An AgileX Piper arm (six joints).
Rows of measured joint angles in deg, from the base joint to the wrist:
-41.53, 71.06, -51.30, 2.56, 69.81, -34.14
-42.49, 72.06, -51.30, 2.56, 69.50, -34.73
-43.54, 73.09, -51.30, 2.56, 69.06, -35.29
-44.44, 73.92, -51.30, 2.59, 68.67, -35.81
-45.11, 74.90, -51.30, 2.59, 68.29, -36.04
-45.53, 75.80, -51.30, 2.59, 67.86, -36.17
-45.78, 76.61, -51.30, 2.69, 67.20, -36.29
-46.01, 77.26, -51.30, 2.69, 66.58, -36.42
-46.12, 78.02, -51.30, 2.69, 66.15, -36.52
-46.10, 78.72, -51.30, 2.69, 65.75, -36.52
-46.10, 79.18, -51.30, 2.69, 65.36, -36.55
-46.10, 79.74, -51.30, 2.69, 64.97, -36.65
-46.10, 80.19, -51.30, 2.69, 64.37, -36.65
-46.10, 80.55, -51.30, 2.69, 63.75, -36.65
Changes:
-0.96, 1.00, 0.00, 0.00, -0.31, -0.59
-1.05, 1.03, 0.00, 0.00, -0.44, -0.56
-0.90, 0.83, 0.00, 0.03, -0.39, -0.52
-0.67, 0.98, 0.00, 0.00, -0.38, -0.23
-0.42, 0.90, 0.00, 0.00, -0.43, -0.13
-0.25, 0.81, 0.00, 0.10, -0.66, -0.12
-0.23, 0.65, 0.00, 0.00, -0.62, -0.13
-0.11, 0.76, 0.00, 0.00, -0.43, -0.10
0.02, 0.70, 0.00, 0.00, -0.40, 0.00
0.00, 0.46, 0.00, 0.00, -0.39, -0.03
0.00, 0.56, 0.00, 0.00, -0.39, -0.10
0.00, 0.45, 0.00, 0.00, -0.60, 0.00
0.00, 0.36, 0.00, 0.00, -0.62, 0.00

